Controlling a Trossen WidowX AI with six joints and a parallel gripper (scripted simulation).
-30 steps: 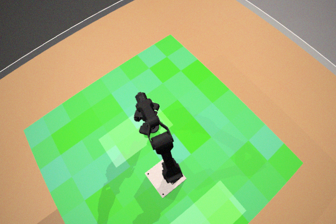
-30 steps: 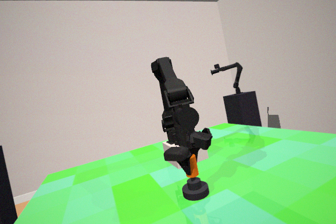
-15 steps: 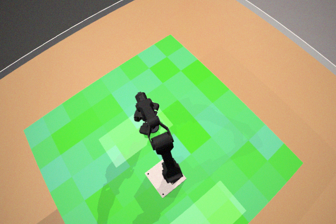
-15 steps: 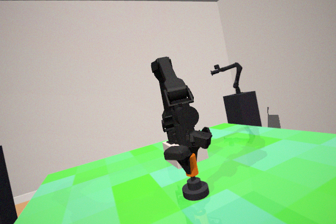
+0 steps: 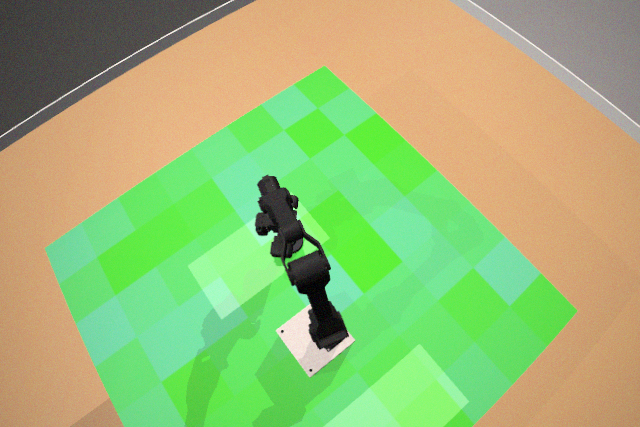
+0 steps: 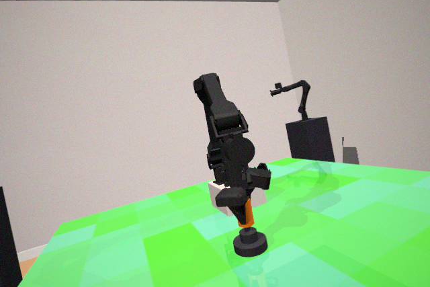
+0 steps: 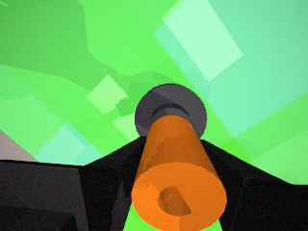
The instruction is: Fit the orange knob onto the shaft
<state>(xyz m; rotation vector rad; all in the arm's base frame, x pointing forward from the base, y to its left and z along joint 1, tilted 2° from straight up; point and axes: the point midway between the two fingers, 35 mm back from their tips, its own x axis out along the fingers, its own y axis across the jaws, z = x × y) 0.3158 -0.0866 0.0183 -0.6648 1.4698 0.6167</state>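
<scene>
The orange knob is 20 mm above my gripper tip. From my gripper tip the other things lie so: round pedestal (40 mm below).
</scene>
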